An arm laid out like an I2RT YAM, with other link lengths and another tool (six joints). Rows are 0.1 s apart.
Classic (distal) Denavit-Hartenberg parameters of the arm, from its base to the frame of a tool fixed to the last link. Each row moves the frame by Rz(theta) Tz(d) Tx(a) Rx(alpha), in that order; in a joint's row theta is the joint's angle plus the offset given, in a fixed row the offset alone. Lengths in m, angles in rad.
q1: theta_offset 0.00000, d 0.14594, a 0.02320, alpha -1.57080
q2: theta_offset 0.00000, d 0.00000, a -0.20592, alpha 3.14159
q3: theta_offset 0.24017, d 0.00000, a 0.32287, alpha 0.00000
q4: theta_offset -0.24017, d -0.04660, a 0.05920, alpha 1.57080
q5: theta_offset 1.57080, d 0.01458, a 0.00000, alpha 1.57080
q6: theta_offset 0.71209, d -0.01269, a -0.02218, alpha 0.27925
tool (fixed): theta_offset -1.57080, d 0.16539, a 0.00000, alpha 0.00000
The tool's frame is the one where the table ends.
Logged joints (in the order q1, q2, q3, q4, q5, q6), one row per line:
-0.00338 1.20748 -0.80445 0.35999 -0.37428 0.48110
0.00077 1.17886 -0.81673 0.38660 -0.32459 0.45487
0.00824 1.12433 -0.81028 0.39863 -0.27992 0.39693
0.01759 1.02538 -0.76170 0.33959 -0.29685 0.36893
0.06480 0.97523 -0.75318 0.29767 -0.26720 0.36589
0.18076 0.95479 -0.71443 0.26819 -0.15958 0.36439
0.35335 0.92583 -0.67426 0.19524 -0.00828 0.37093
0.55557 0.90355 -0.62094 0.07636 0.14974 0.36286
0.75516 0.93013 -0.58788 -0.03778 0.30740 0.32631
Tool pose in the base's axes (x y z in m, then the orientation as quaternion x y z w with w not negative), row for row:
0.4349 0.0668 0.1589 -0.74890 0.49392 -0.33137 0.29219
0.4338 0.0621 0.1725 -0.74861 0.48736 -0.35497 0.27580
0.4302 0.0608 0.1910 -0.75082 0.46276 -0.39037 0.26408
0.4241 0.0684 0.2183 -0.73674 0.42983 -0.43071 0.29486
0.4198 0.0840 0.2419 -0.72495 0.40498 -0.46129 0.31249
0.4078 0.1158 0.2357 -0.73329 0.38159 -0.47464 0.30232
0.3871 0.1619 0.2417 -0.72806 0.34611 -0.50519 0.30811
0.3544 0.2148 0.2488 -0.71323 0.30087 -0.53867 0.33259
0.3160 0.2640 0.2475 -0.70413 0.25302 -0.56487 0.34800
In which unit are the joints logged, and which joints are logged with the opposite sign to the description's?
The joints are logged in radians. Opposite sign: q3, q4.
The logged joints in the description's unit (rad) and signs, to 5 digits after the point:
-0.00338 1.20748 0.80445 -0.35999 -0.37428 0.48110
0.00077 1.17886 0.81673 -0.38660 -0.32459 0.45487
0.00824 1.12433 0.81028 -0.39863 -0.27992 0.39693
0.01759 1.02538 0.76170 -0.33959 -0.29685 0.36893
0.06480 0.97523 0.75318 -0.29767 -0.26720 0.36589
0.18076 0.95479 0.71443 -0.26819 -0.15958 0.36439
0.35335 0.92583 0.67426 -0.19524 -0.00828 0.37093
0.55557 0.90355 0.62094 -0.07636 0.14974 0.36286
0.75516 0.93013 0.58788 0.03778 0.30740 0.32631

